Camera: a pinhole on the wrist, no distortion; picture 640 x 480 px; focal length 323.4 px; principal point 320.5 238.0 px. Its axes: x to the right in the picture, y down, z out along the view. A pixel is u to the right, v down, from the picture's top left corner.
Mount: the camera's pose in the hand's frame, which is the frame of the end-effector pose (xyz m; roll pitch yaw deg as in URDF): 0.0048 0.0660 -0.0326 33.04 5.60 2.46
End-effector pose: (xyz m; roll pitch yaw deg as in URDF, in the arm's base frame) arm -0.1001 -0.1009 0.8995 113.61 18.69 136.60
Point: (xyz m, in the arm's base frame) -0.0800 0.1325 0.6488
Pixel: 488 251
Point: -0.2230 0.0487 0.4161
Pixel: 535 68
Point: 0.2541 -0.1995 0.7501
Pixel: 28 204
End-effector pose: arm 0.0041 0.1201 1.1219 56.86 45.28 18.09
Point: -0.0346 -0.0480 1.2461
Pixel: 25 210
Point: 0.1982 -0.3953 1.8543
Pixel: outside the picture
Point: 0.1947 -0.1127 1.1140
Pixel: 358 269
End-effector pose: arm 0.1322 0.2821 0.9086 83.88 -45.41 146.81
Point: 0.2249 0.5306 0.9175
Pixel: 330 287
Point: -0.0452 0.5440 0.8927
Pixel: 502 42
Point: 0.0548 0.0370 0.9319
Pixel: behind the camera
